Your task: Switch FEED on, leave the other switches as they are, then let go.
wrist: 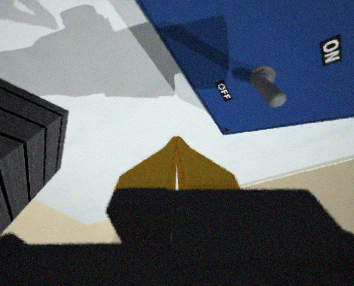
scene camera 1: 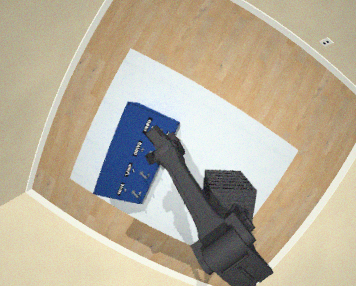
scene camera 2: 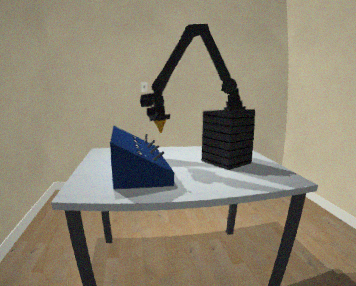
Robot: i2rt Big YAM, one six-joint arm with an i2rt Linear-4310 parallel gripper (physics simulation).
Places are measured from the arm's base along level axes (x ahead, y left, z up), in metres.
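Pixels of known places: gripper, fingertip midpoint: (wrist: 176, 142) (scene camera 2: 161, 132); arm's base, link origin: (scene camera 2: 234, 109).
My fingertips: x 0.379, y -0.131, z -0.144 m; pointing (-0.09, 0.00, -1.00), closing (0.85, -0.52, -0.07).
For each thing: its top centre in the pictures, then the offset to it from my fingertips. "*": a spot on its surface instead. Level surfaces: height alone.
- FEED switch, top centre: (wrist: 279, 100) (scene camera 2: 146, 134) 0.083 m ahead, 0.007 m right, 0.006 m down
- OFF mark, surface spot: (wrist: 223, 91) * 0.053 m ahead, 0.009 m right, 0.074 m down
- LAMP switch, top centre: (scene camera 1: 143, 177) 0.051 m ahead, 0.231 m left, 0.019 m down
- VALVE switch, top centre: (scene camera 1: 134, 196) 0.042 m ahead, 0.351 m left, 0.019 m down
- white table, surface height: 0.150 m down
The blue sloped switch box (scene camera 1: 114, 165) (scene camera 2: 135, 167) (wrist: 295, 30) stands on the table. The FEED switch (scene camera 2: 146, 137) (wrist: 270, 89) stands steeply in scene camera 2, tipped to the ON side, unlike the other levers. In the wrist view its tip points away from the OFF mark (wrist: 223, 91); the arm hides it in scene camera 1. The LAMP switch (scene camera 1: 144, 174) and VALVE switch (scene camera 1: 136, 194) lean toward the low edge, as does the lever beside FEED. My gripper (scene camera 2: 160, 131) (wrist: 176, 142) is shut and empty, above the low-edge side, apart from the levers.
The black layered block (scene camera 1: 230, 182) (scene camera 2: 227, 137) (wrist: 30, 150) under the arm's base stands on the white table (scene camera 1: 240, 135) (scene camera 2: 200, 198) to the right of the box. The arm (scene camera 1: 190, 195) (scene camera 2: 172, 60) reaches over the table from there.
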